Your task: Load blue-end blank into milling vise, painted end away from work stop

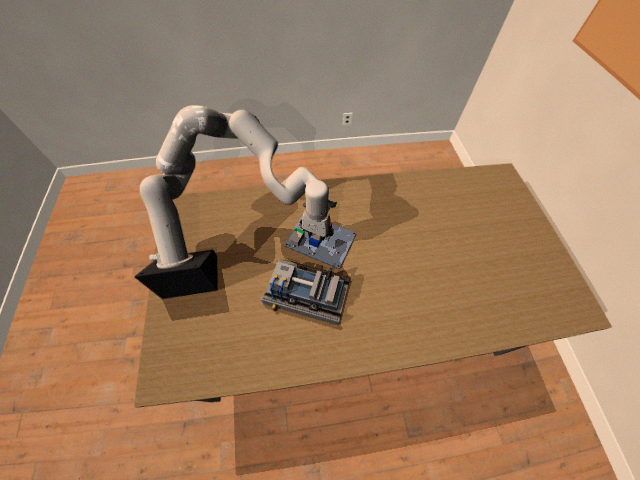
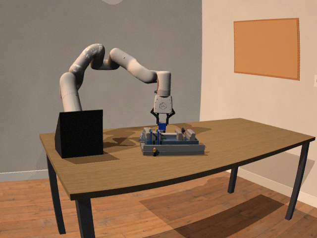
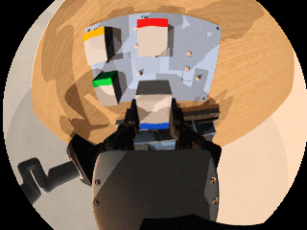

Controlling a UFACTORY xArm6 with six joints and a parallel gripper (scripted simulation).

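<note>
My hand is 3 cm short of the fixed jaw, 23 cm to the left of it and 3 cm above it. Also, from my hand: blue-ended blank: 2 cm below; then green-ended blank: 8 cm behind, 5 cm to the left, 8 cm below; then red-ended blank: 5 cm ahead, 8 cm to the left, 8 cm below.
</note>
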